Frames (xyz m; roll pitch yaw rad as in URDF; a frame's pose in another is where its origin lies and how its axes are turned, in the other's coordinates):
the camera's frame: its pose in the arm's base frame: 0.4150 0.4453 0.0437 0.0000 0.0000 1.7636
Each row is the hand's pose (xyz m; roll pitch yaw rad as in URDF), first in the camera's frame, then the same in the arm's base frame.
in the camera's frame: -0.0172 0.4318 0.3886 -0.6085 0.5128 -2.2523
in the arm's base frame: -0.0055 0.3457 0.4323 -0.6085 0.5128 -0.4887
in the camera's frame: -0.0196 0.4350 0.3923 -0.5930 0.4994 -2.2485
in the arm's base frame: -0.0082 0.3427 0.4360 -0.5930 0.4994 -0.4849
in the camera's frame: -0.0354 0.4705 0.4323 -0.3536 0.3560 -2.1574
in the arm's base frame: -0.0400 0.3204 0.4760 -0.3536 0.3560 -0.3938
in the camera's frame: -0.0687 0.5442 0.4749 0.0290 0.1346 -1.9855
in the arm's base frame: -0.1060 0.2736 0.5186 0.0290 0.1346 -0.2219
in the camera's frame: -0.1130 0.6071 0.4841 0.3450 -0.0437 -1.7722
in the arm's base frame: -0.1592 0.2181 0.5278 0.3450 -0.0437 -0.0086
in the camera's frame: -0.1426 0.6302 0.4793 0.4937 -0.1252 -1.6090
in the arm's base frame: -0.1762 0.1846 0.5230 0.4937 -0.1252 0.1546
